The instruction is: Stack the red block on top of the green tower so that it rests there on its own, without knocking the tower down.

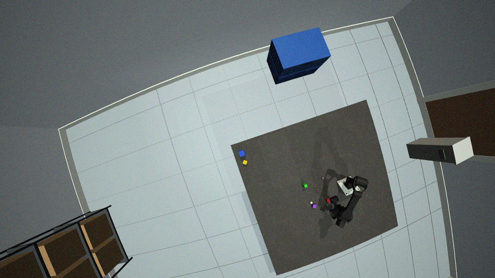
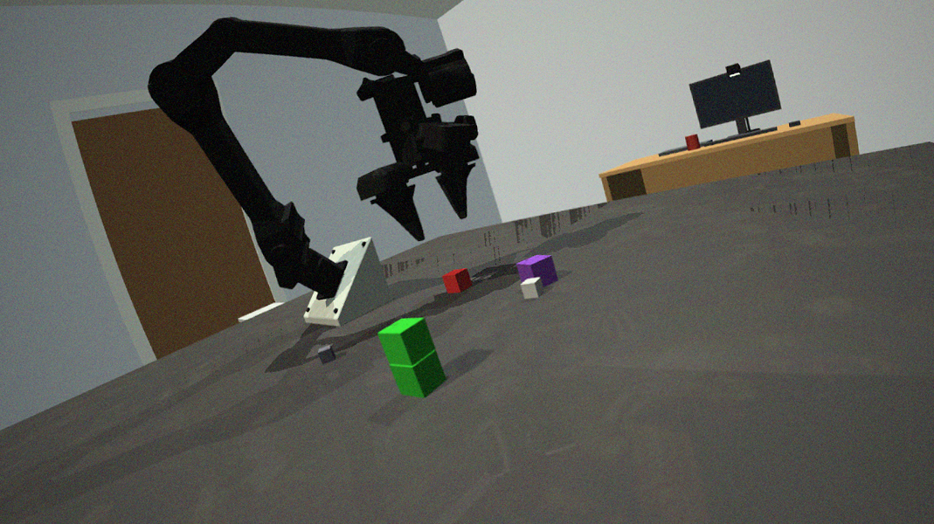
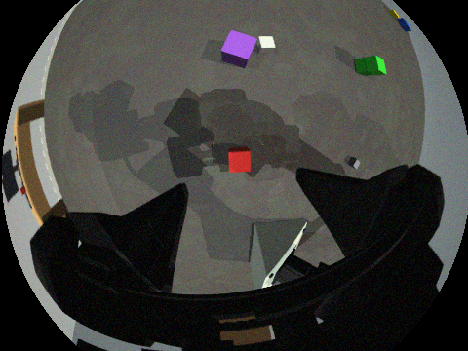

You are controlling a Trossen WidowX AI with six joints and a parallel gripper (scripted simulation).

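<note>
My gripper tip is 7 cm above the red block and 1 cm past it. Also, from my gripper tip: tiny grey cube (21 cm to the right, 8 cm below, 2 cm behind); then small white cube (14 cm ahead, 8 cm below, 4 cm to the right); then purple cube (13 cm ahead, 7 cm below, 1 cm to the right).
</note>
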